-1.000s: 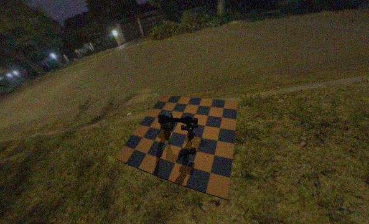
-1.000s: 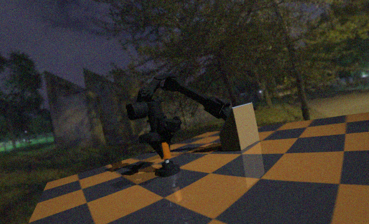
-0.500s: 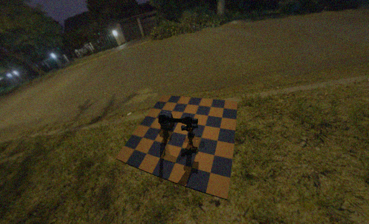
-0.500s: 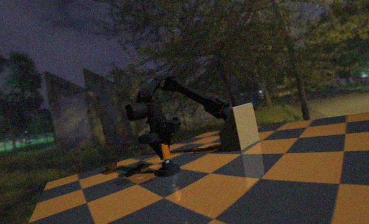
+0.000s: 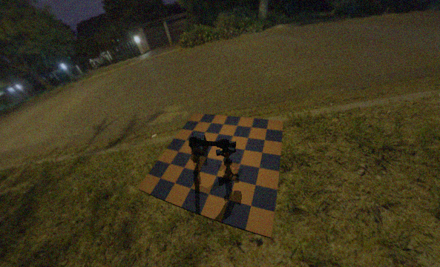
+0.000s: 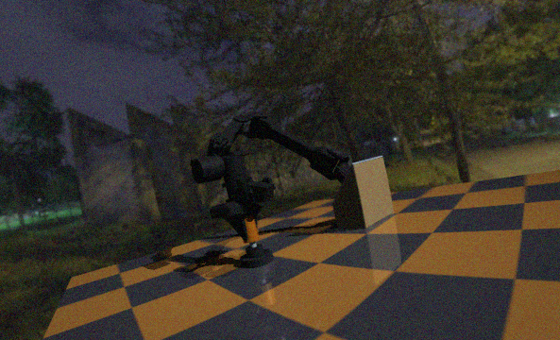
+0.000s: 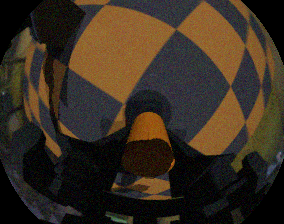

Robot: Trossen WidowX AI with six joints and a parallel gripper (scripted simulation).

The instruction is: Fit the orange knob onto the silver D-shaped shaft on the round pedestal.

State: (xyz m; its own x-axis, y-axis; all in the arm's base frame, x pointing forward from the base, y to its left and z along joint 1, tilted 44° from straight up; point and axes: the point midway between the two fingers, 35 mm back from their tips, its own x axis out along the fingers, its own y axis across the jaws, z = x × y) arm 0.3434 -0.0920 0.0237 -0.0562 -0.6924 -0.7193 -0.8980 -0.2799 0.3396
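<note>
Now: gripper tip 30 mm below the orange knob. Also, from my gripper tip: round pedestal 40 mm below.
</note>
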